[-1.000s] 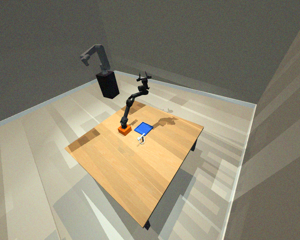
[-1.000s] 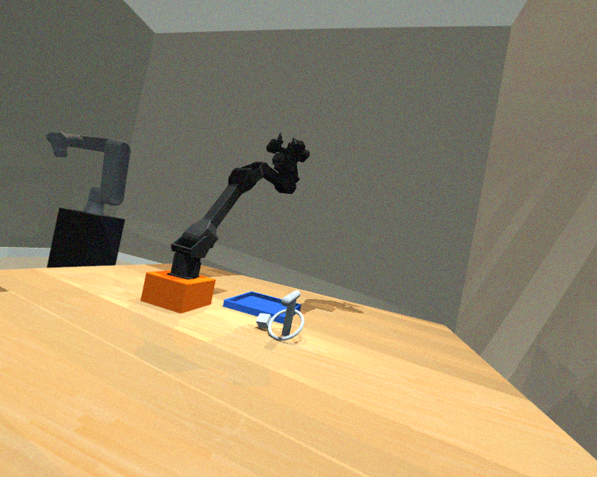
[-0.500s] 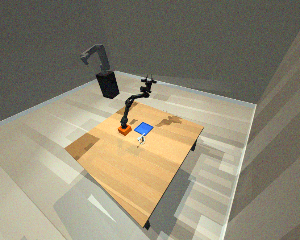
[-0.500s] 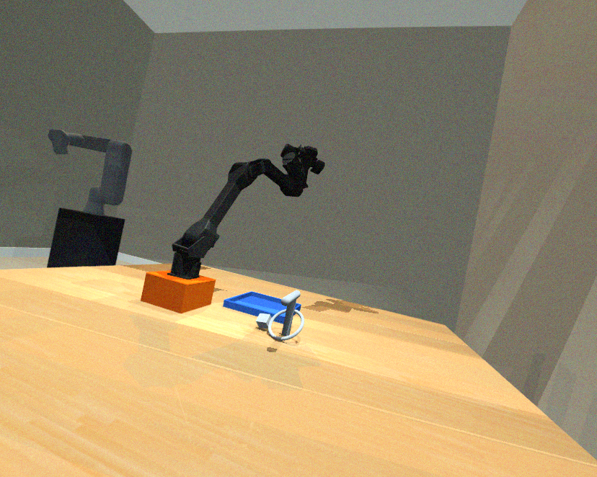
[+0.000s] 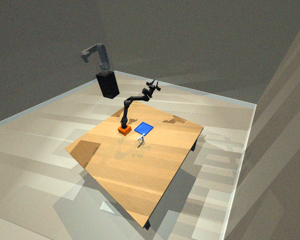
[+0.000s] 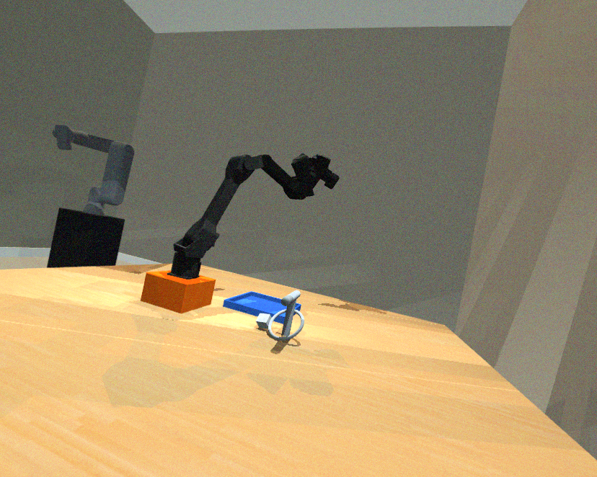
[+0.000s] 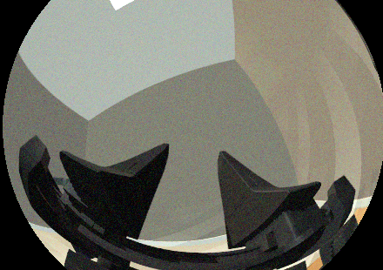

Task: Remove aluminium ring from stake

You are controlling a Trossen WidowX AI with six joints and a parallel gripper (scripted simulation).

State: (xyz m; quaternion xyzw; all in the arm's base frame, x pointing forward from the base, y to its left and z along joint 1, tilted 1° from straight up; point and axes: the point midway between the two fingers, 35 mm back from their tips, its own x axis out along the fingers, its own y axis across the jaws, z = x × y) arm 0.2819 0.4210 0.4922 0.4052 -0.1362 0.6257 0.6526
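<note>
The aluminium ring lies 56 cm below my gripper tip, 51 cm to the right of it and 1 cm ahead of it. Also, from my gripper tip: blue tray: 58 cm below, 31 cm to the right, 8 cm behind.
</note>
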